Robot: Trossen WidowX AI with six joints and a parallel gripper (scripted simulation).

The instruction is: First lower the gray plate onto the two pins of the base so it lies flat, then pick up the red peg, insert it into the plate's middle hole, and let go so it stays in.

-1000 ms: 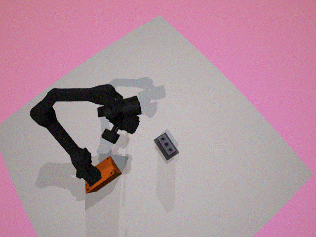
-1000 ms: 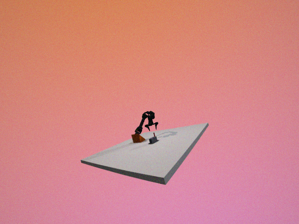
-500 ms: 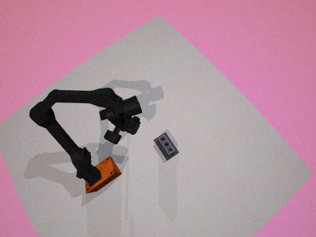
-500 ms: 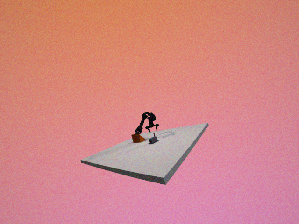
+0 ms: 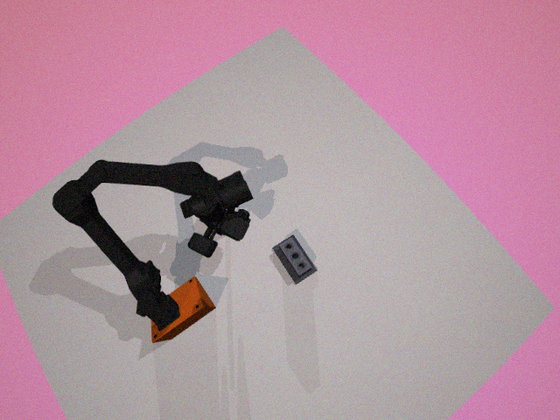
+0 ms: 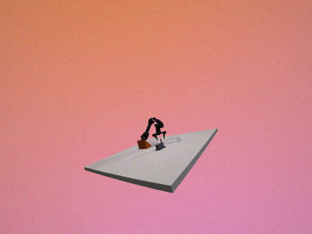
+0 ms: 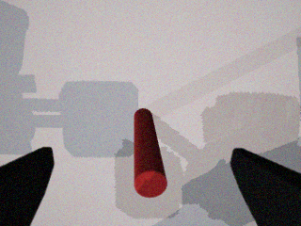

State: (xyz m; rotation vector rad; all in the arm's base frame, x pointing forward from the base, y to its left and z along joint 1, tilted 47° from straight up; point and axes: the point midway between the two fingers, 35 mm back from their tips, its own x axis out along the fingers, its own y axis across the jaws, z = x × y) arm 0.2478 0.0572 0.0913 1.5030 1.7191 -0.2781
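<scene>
Right now my gripper tip is 2 cm above the red peg. The rest, counted from my gripper tip: gray plate 18 cm to the right, 10 cm ahead, 2 cm below.
</scene>
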